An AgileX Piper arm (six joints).
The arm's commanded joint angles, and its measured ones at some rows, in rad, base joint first. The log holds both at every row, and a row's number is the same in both.
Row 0, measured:
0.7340 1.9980 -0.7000 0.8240 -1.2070 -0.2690
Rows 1 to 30, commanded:
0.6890 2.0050 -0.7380 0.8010 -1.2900 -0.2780
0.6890 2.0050 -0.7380 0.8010 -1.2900 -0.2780
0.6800 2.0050 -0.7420 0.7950 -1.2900 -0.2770
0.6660 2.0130 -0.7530 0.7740 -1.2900 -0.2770
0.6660 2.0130 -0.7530 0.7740 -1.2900 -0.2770
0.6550 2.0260 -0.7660 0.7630 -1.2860 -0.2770
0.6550 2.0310 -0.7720 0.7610 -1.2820 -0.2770
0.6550 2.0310 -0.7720 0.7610 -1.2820 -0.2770
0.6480 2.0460 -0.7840 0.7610 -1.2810 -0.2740
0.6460 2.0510 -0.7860 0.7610 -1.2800 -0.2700
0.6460 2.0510 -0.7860 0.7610 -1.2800 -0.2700
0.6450 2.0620 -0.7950 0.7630 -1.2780 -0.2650
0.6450 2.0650 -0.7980 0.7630 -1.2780 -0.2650
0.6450 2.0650 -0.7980 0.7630 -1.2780 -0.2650
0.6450 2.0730 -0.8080 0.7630 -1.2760 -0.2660
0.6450 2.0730 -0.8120 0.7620 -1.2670 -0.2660
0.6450 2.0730 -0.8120 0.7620 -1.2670 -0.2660
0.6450 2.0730 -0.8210 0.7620 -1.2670 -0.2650
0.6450 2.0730 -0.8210 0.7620 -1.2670 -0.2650
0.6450 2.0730 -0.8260 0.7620 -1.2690 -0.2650
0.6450 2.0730 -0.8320 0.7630 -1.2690 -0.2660
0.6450 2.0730 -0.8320 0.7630 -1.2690 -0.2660
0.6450 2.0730 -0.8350 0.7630 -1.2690 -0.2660
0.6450 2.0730 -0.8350 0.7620 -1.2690 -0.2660
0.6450 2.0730 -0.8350 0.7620 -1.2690 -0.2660
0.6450 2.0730 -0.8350 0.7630 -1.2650 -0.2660
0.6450 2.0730 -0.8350 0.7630 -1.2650 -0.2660
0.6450 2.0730 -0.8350 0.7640 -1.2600 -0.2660
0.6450 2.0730 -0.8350 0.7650 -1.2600 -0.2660
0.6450 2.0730 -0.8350 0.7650 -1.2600 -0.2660
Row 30, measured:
0.6480 2.0730 -0.8200 0.7650 -1.2010 -0.2710
